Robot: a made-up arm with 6 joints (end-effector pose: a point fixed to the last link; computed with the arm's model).
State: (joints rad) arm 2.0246 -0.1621 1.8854 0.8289 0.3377 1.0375
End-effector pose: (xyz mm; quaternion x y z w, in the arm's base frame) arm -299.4 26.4 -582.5 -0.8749 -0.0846 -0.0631 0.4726
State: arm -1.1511 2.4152 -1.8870 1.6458 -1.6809 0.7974
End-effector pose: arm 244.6 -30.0 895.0 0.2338 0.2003 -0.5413 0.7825
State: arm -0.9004 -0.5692 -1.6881 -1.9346 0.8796 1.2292
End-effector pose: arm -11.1 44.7 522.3 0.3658 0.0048 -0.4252 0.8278
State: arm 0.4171 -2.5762 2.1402 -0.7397 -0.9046 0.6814
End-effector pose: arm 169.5 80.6 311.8 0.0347 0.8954 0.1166 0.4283
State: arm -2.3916 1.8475 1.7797 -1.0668 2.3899 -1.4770
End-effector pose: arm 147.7 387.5 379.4 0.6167 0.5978 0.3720 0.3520
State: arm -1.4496 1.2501 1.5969 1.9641 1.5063 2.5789
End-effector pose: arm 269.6 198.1 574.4 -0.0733 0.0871 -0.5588 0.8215
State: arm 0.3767 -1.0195 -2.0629 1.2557 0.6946 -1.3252
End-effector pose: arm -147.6 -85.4 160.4 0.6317 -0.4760 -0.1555 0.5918
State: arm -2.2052 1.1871 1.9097 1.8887 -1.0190 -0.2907
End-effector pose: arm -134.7 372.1 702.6 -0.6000 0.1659 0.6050 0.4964
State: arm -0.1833 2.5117 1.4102 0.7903 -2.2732 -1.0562
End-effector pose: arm 60.1 -368.9 296.5 0.4762 -0.2568 0.2060 0.8154
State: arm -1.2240 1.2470 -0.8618 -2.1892 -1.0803 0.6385
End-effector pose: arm -371.7 22.2 935.9 0.4255 0.0980 0.0983 0.8943
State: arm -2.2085 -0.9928 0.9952 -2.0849 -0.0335 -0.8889
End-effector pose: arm -388.2 381.9 144.0 0.0004 -0.3944 0.2688 0.8787
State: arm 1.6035 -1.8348 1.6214 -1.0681 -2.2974 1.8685
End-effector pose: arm 75.8 -460.5 115.9 -0.6545 -0.5185 -0.5497 0.0276
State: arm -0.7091 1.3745 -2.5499 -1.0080 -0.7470 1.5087
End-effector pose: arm -236.0 -651.5 660.0 -0.1709 0.2816 0.8259 0.4575
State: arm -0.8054 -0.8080 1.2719 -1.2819 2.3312 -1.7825
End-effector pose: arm -216.3 -138.1 487.6 -0.3102 -0.2733 0.7198 0.5576
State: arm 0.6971 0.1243 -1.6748 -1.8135 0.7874 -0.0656
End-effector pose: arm -262.3 -212.0 178.8 0.3231 0.3270 0.2214 0.8600
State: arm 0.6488 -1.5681 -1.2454 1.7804 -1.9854 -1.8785
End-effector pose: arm 127.9 -363.5 252.0 -0.6970 -0.4369 0.5067 0.2580
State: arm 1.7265 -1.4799 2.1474 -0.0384 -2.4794 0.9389
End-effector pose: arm -10.6 -348.6 16.6 0.4618 0.1997 0.8637 0.0297
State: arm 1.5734 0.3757 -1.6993 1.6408 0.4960 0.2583
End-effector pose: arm -206.4 42.8 -365.6 -0.6131 -0.0039 -0.3288 0.7183
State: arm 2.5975 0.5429 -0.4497 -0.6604 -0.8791 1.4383
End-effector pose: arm -524.2 344.4 -369.0 -0.7039 0.4283 0.0435 0.5650
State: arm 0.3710 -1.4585 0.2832 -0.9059 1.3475 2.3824
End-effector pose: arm -217.6 -474.8 139.8 -0.8315 0.0940 0.1706 0.5202
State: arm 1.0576 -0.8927 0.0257 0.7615 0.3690 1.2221
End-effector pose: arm 0.3 -388.9 267.7 0.6235 0.2686 -0.4792 0.5563
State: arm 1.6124 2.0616 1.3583 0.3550 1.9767 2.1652
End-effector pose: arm 7.2 -29.0 -23.7 0.0622 0.7497 0.4320 0.4975
